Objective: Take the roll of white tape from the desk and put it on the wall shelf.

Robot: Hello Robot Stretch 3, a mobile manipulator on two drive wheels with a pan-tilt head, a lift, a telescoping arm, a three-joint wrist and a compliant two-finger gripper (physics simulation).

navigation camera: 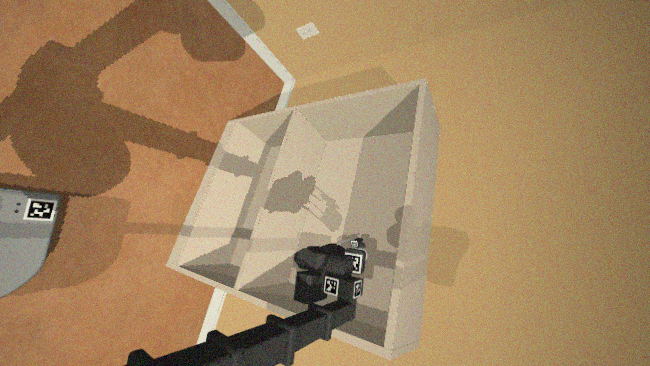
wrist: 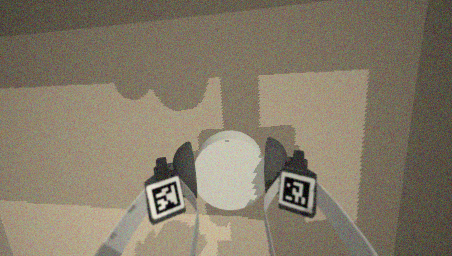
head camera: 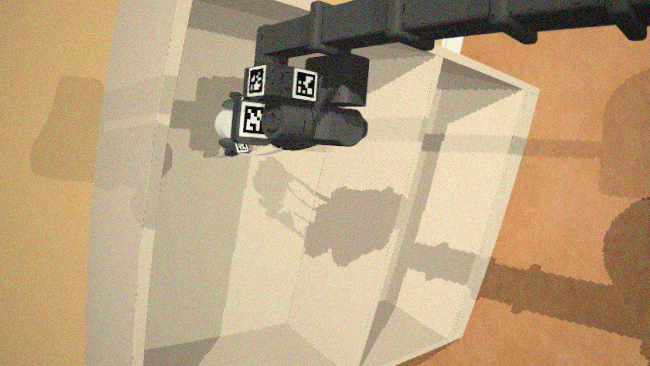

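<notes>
The roll of white tape is a pale round piece between my two dark fingertips in the wrist view. My gripper is shut on it. In the navigation view the wrist hides the roll. The wall shelf is a cream, open-fronted unit with a divider between a wider and a narrower compartment. The gripper and roll show against the wider compartment, near the board farthest from the divider. I cannot tell whether the roll touches the shelf. The desk does not show.
My dark arm reaches past a side edge of the shelf. The yellow wall lies around it. The orange floor and part of my base show beyond the narrower compartment.
</notes>
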